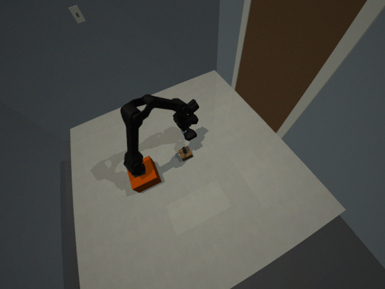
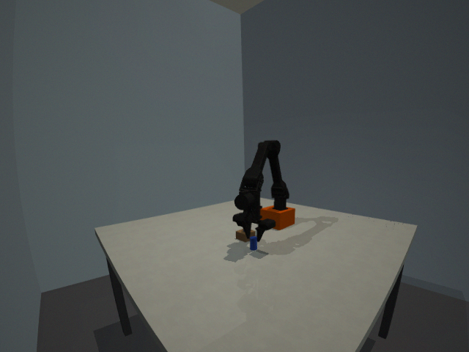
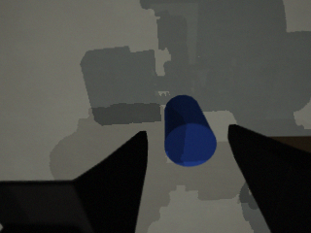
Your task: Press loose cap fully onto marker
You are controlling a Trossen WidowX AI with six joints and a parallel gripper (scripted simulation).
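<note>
Now: the blue cap 20 mm below my gripper tip. From my gripper tip the other things lie so: brown holder block (50 mm behind, 120 mm to the right, 20 mm below).
</note>
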